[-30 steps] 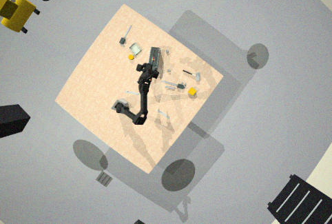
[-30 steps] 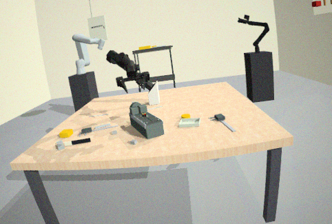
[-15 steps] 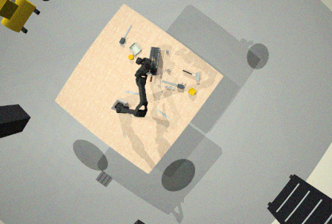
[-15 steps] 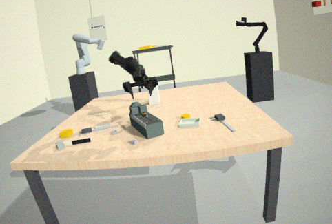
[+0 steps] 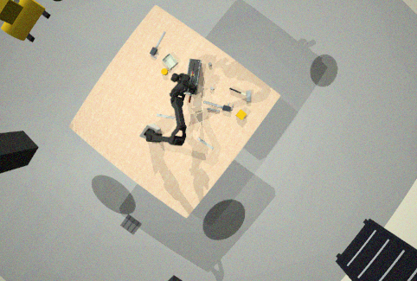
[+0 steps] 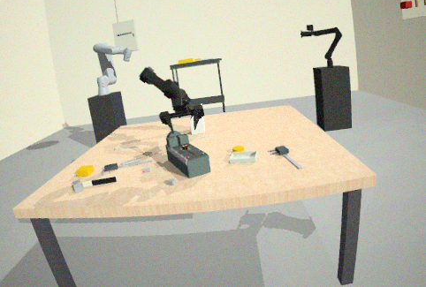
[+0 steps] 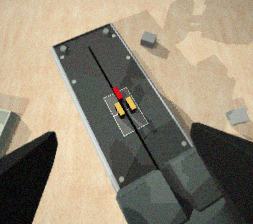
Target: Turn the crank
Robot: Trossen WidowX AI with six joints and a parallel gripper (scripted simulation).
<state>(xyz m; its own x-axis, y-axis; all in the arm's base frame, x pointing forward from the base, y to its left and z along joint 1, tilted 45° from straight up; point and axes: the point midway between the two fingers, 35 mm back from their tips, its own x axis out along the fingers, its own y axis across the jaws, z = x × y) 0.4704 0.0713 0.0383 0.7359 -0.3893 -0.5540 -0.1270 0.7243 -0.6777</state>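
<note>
Right now my gripper tip is 100 mm past the crank, 90 mm to the left of it and 60 mm above it. Also, from my gripper tip: red pointer (50 mm ahead, 10 mm to the left, 60 mm below); then brown crank handle (120 mm behind, 100 mm to the right, 80 mm below); then yellow disc (70 mm behind, 210 mm to the left, 130 mm below).
</note>
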